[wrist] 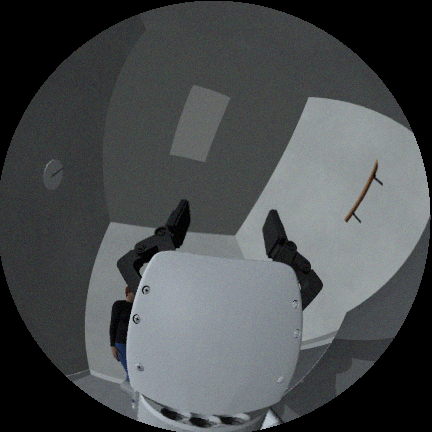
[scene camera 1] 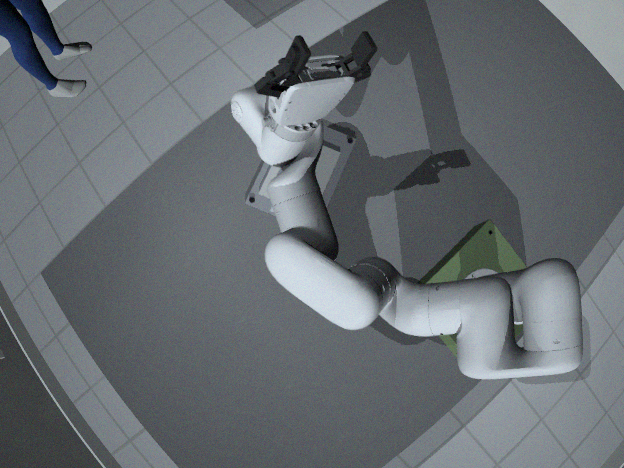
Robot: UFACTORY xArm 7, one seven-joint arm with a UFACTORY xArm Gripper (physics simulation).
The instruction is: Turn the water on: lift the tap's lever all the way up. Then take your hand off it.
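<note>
My gripper is open, with nothing between its fingers. It is raised above the floor, and its fingers point away from the grey frame, towards the top of the scene view. The grey rectangular frame, with dark holes at its corners, lies under my forearm and wrist, which hide much of it. The tap and its lever cannot be made out in the scene view; the arm covers the middle of the frame. Neither shows in the wrist view, which faces the walls and ceiling.
The green base plate is under the arm's base at the lower right. A person's legs show at the upper left, and the person stands by a wall. An orange bar and a round clock are on the walls.
</note>
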